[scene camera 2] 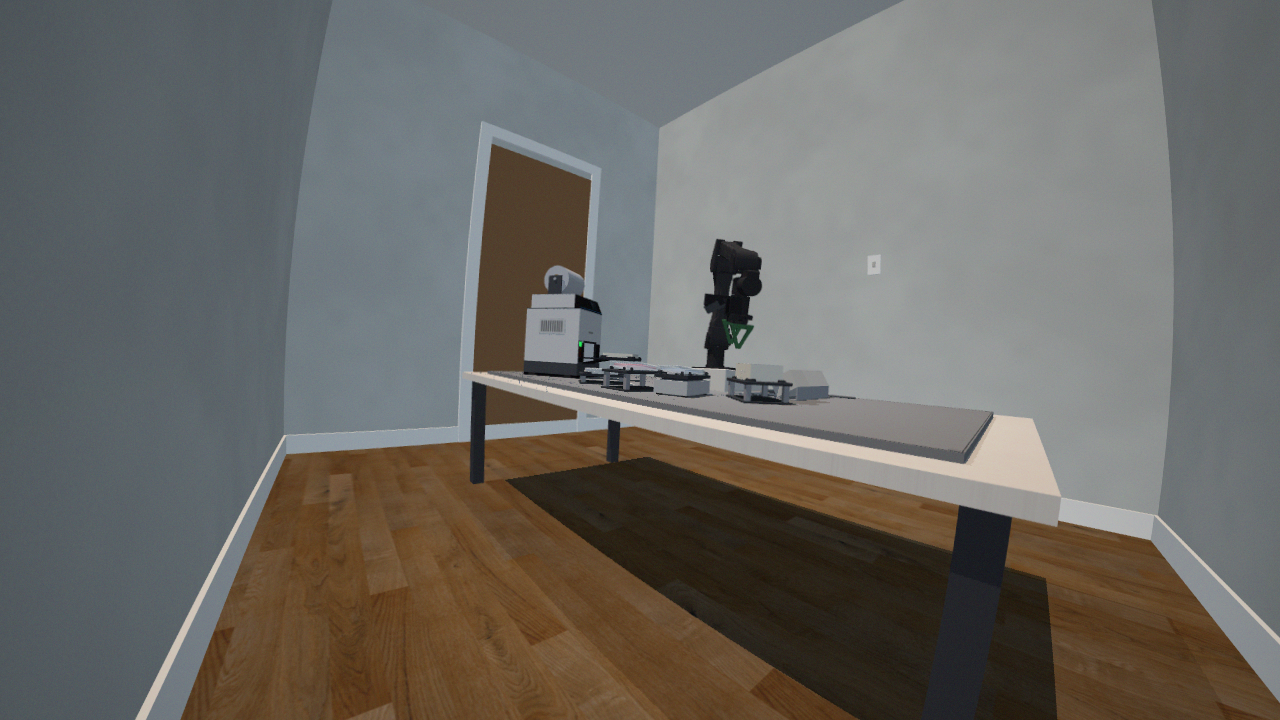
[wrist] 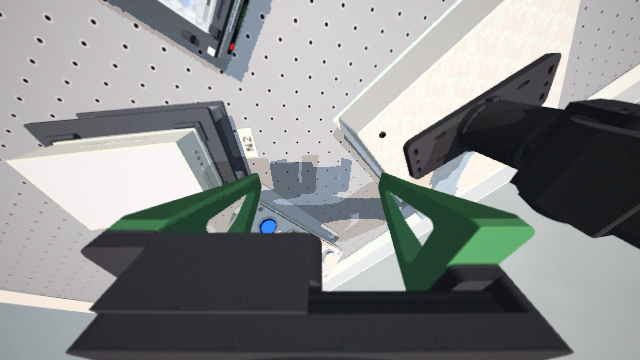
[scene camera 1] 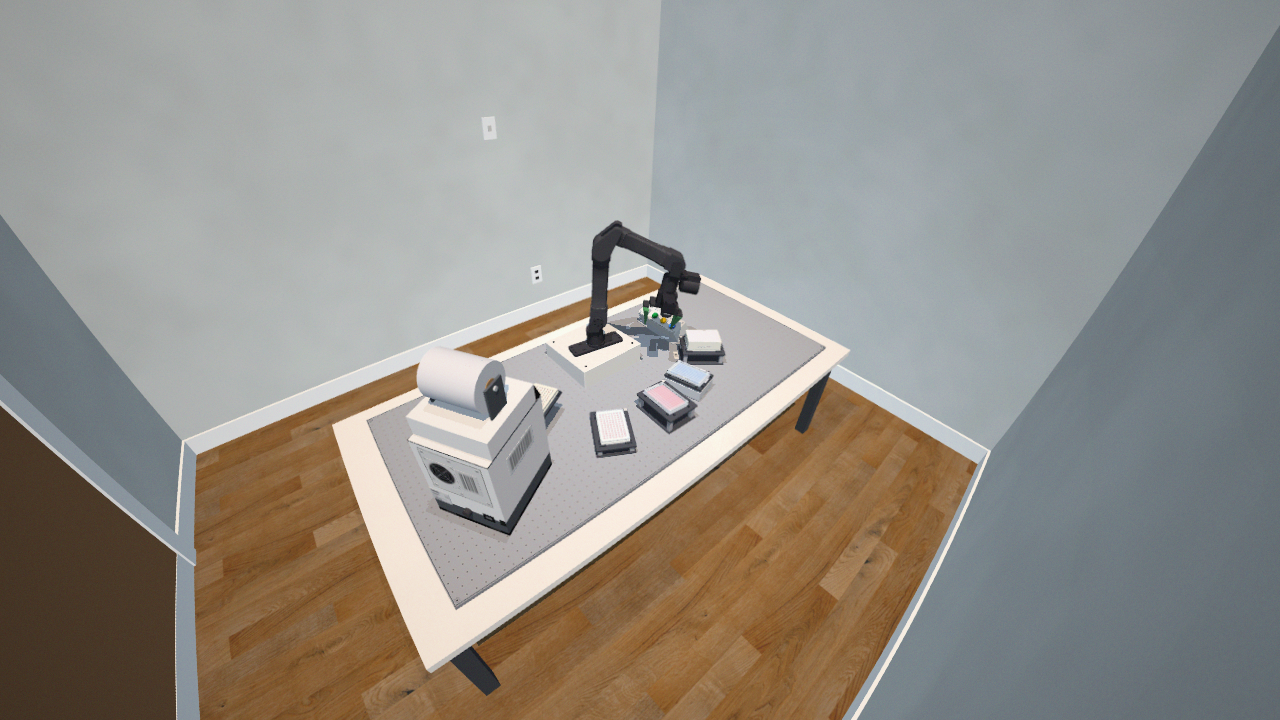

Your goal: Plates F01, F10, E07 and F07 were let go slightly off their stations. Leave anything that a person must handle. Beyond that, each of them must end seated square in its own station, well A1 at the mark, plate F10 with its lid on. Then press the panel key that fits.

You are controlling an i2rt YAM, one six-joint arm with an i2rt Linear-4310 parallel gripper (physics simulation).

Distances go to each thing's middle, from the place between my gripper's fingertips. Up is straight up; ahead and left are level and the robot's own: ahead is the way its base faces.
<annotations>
Right now the white plate lid [scene camera 1: 612, 424] is 330 mm to the right of my hand, 280 mm ahead of it and 100 mm below it.
</annotations>
